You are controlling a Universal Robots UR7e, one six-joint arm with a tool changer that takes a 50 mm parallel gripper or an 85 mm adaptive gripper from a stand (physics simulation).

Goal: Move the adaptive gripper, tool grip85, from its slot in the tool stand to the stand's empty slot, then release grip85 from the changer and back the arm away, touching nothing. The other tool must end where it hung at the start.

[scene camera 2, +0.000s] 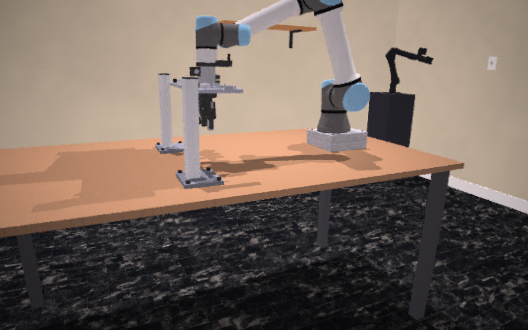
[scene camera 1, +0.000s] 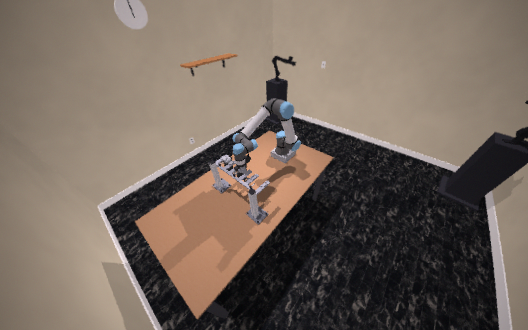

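Seen in the pictures: arm's base at its link origin: (scene camera 2: 333, 130) (scene camera 1: 282, 150).
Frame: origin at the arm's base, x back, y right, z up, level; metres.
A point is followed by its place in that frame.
Observation:
The tool stand (scene camera 1: 254, 204) {x -0.712, y -0.368, z 0.125 m} (scene camera 2: 191, 131) {x -0.703, y -0.357, z 0.086 m} has two pale posts and a raised rail with forked slots. The arm's wrist (scene camera 1: 240, 151) {x -0.612, y -0.143, z 0.422 m} (scene camera 2: 206, 39) {x -0.611, y -0.143, z 0.366 m} points down over the middle slot. The changer end (scene camera 2: 207, 76) is down at the slot's height and appears to meet the tool there; whether it is locked is not visible. Dark gripper fingers (scene camera 2: 209, 124) hang below the rail. They are small and overlap, so their opening and which tool is which are unclear. Another tool (scene camera 1: 223, 160) {x -0.644, y 0.096, z 0.213 m} hangs in the far left slot in scene camera 1. The right-end slot (scene camera 1: 263, 186) {x -0.600, y -0.348, z 0.211 m} looks empty.
The arm base (scene camera 1: 283, 154) {x -0.049, y -0.060, z 0.014 m} (scene camera 2: 337, 139) {x -0.042, y -0.106, z -0.019 m} stands on the orange table (scene camera 1: 200, 280) {x -1.244, y -0.439, z -0.072 m} (scene camera 2: 425, 159) {x 0.249, y -0.328, z -0.072 m}. A black pedestal (scene camera 1: 276, 90) (scene camera 2: 391, 117) with a small dark arm stands behind. An orange wall shelf (scene camera 1: 208, 61) (scene camera 2: 295, 28) is on the wall.

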